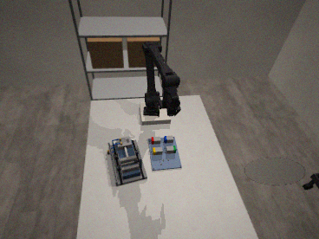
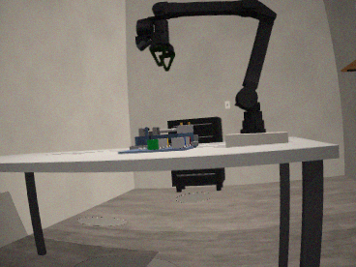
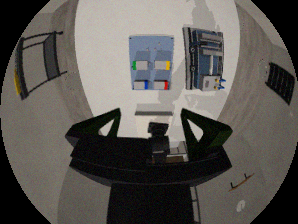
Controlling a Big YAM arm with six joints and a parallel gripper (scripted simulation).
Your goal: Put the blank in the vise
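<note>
The red-ended blank is 40 mm behind my hand, 50 mm to the right of it and 290 mm below it. From my hand the other things lie so: yellow-ended blank 50 mm ahead, 40 mm to the right, 290 mm below; blue-ended blank 50 mm behind, 40 mm to the left, 290 mm below; green-ended blank 30 mm ahead, 50 mm to the left, 290 mm below.
</note>
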